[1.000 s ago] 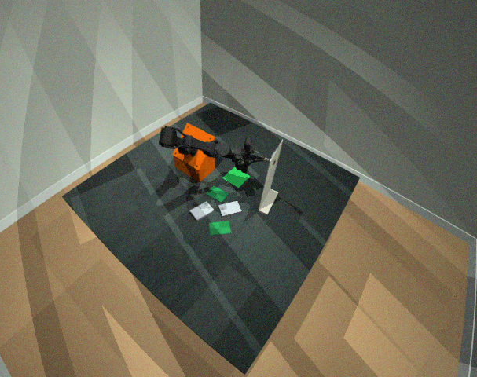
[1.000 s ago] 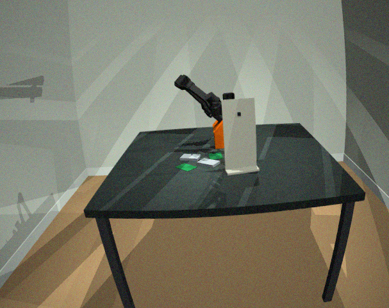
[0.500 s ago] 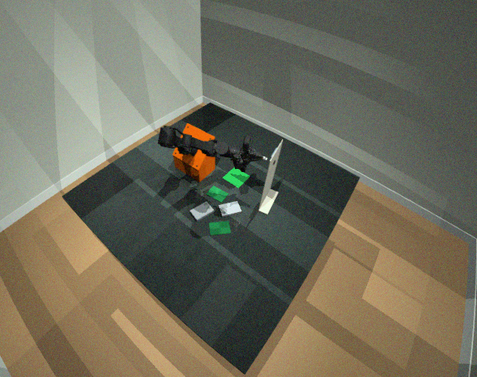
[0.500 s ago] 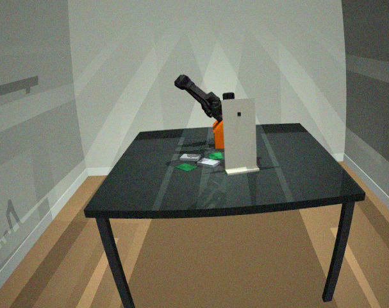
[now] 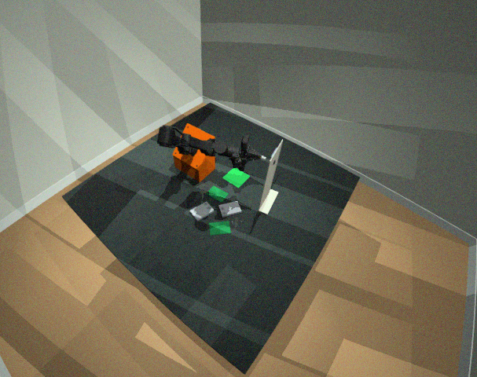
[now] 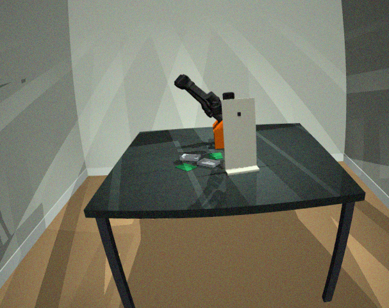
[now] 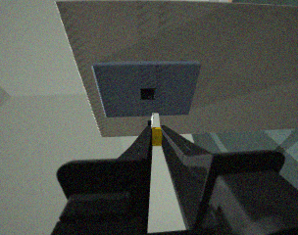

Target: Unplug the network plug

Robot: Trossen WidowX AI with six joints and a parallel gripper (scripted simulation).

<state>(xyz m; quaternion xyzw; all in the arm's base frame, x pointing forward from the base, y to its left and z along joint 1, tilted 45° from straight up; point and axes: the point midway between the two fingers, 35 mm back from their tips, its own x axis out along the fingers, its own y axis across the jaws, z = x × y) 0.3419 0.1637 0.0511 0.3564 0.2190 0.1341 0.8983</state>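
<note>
The green marked square is 29 cm below my gripper tip, 16 cm behind it and 3 cm to the left of it. Round my gripper tip: network plug: right at my gripper tip; then upright panel: 12 cm below, 7 cm ahead, 1 cm to the left.
</note>
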